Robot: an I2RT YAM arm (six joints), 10 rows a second.
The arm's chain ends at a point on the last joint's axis. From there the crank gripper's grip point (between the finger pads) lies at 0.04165 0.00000 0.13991 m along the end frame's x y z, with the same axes.
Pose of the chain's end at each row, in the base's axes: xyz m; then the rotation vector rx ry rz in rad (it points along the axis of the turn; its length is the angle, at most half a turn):
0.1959 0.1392 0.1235 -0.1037 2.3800 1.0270
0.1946 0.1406 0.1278 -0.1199 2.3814 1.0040
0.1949 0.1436 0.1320 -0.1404 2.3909 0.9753
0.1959 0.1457 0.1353 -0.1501 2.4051 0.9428
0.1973 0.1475 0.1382 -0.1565 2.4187 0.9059
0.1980 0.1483 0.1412 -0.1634 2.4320 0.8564
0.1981 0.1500 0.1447 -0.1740 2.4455 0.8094
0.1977 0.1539 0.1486 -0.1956 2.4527 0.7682
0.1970 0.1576 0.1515 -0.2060 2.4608 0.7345
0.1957 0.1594 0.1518 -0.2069 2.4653 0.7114
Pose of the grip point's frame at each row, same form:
0.2232 0.2421 0.0236 -0.1037 2.3800 1.0270
0.2225 0.2417 0.0263 -0.1199 2.3814 1.0040
0.2227 0.2423 0.0281 -0.1404 2.3909 0.9753
0.2237 0.2415 0.0287 -0.1501 2.4051 0.9428
0.2255 0.2400 0.0288 -0.1565 2.4187 0.9059
0.2273 0.2364 0.0286 -0.1634 2.4320 0.8564
0.2281 0.2338 0.0290 -0.1740 2.4455 0.8094
0.2283 0.2339 0.0304 -0.1956 2.4527 0.7682
0.2280 0.2344 0.0313 -0.2060 2.4608 0.7345
0.2274 0.2340 0.0304 -0.2069 2.4653 0.7114

